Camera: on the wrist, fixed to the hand. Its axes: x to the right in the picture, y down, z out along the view.
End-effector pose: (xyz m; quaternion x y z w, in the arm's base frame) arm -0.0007 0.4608 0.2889 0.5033 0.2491 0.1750 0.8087
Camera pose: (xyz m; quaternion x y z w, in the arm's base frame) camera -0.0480 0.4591 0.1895 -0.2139 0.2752 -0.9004 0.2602
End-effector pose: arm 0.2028 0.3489 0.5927 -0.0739 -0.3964 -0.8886 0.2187
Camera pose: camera 0.1808 0.3606 0.4855 -0.1456 0.1052 0.2168 0.9596
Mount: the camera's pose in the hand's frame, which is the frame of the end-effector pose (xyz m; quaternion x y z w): -0.0169 -0.0888 -0.0628 -0.0315 -0.2580 -0.9655 0.0137
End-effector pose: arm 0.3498 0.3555 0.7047 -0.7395 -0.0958 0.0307 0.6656
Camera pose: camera 0.3351 0.2995 0.7983 -0.0693 0.8880 0.4545 0.0093
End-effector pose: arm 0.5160 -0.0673 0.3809 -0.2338 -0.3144 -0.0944 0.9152
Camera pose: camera 0.5077 -0.1750 0.3596 -0.2472 0.4632 0.8345 0.1671
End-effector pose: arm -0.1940 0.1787 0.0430 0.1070 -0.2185 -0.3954 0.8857
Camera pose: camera -0.2324 0.1334 -0.0497 -0.0825 0.1157 0.8951 0.4226
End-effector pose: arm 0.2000 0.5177 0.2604 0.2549 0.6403 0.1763 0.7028
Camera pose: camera 0.1289 0.4446 0.2191 -0.5914 0.0680 -0.7218 0.3531
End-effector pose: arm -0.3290 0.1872 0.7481 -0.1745 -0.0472 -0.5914 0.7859
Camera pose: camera -0.4263 0.1606 0.7041 0.1342 0.3533 0.7234 0.5779
